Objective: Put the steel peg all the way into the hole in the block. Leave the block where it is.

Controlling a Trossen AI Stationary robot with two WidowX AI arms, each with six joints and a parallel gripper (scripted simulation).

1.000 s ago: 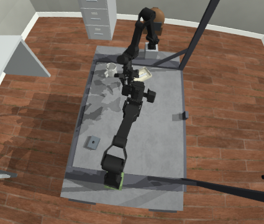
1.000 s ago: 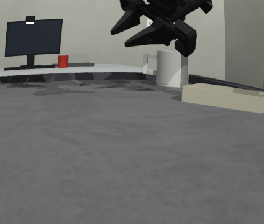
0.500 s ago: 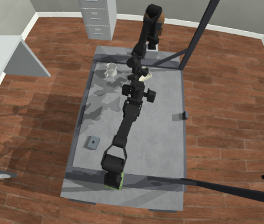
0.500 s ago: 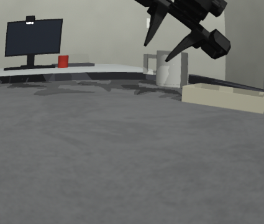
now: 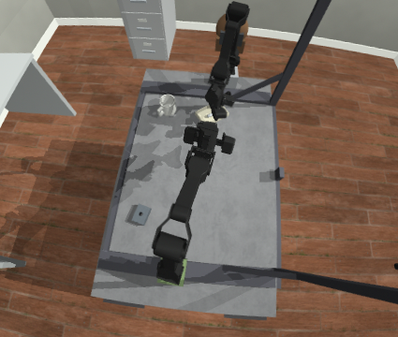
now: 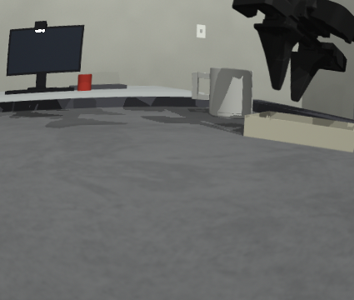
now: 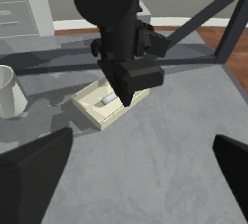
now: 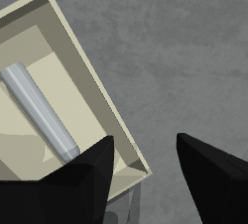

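Right now my right hand is 8 cm above the steel peg, 5 cm to the left of it and 1 cm short of it. Round my right hand: shallow tray 8 cm below, 4 cm to the right, 2 cm ahead.
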